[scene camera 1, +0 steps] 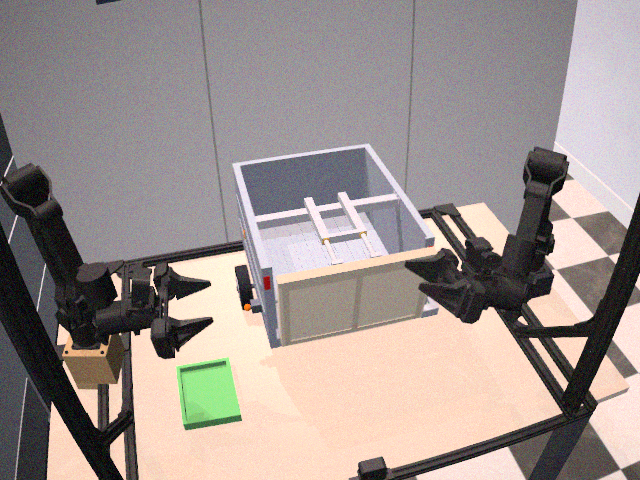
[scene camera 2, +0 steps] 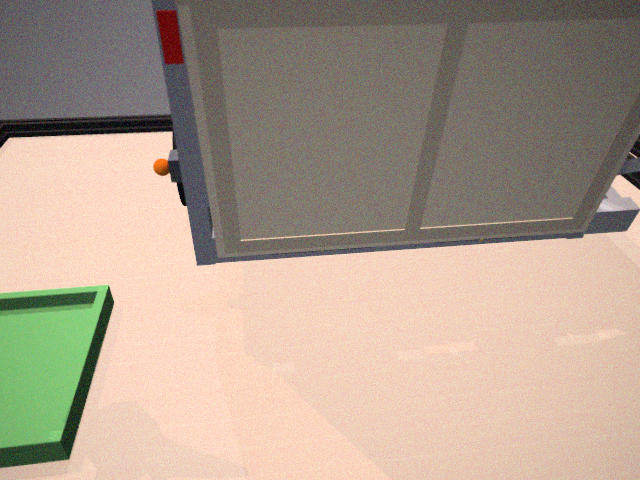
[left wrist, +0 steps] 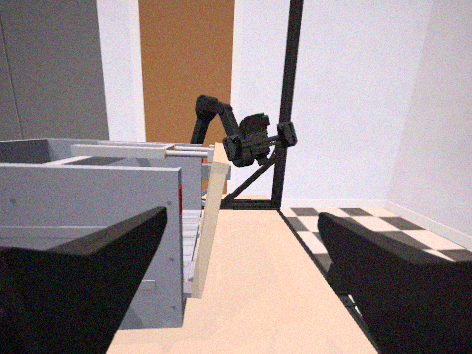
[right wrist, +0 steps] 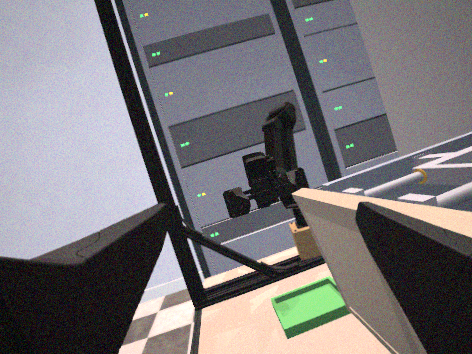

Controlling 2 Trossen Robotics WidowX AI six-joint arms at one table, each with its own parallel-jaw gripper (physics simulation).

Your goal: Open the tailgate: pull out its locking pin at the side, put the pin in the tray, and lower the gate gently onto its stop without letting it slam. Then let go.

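Frame: origin at the left arm's base, x right, y ahead, z up, level; millimetres.
Seen in the pictures: left gripper, between the fingertips: point(scene camera 1: 211, 300) point(left wrist: 243, 216) point(right wrist: 272, 194); right gripper, between the fingertips: point(scene camera 1: 411, 274) point(left wrist: 259, 132) point(right wrist: 261, 211); left arm's base, origin of its link: point(scene camera 1: 88, 338) point(right wrist: 306, 223).
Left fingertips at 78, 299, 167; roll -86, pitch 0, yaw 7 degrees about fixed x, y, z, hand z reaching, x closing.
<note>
Offsets run from my left fingertips to a thing's top centre, as dx, dy, dz. "spot": to the spot under its first point.
The pale wooden tailgate point(scene camera 1: 318, 308) point(scene camera 2: 330, 129) point(left wrist: 212, 220) point(right wrist: 327, 240) stands steeply at the trailer's rear, its top leaning slightly outward. The locking pin's orange knob point(scene camera 1: 247, 306) point(scene camera 2: 161, 166) sticks out of a grey bracket on the trailer's left side; it does not show in the wrist views. The green tray {-11, -52, -254} point(scene camera 1: 209, 392) point(scene camera 2: 41, 361) point(right wrist: 310, 307) is empty on the table. My left gripper point(scene camera 1: 210, 301) is open and empty, left of the knob and above the table. My right gripper point(scene camera 1: 413, 274) is open at the gate's top right corner; the gate shows partly behind one finger.
The grey trailer {spot: -217, +61, +4} point(scene camera 1: 251, 222) point(left wrist: 90, 190) has a wheel {-285, +20, -172} point(scene camera 1: 243, 286) beside the pin. Two white struts point(scene camera 1: 316, 219) point(scene camera 1: 351, 212) reach toward the gate. A wooden block point(scene camera 1: 93, 364) stands under the left arm. Black frame posts point(scene camera 1: 604, 320) rise at the front corners.
</note>
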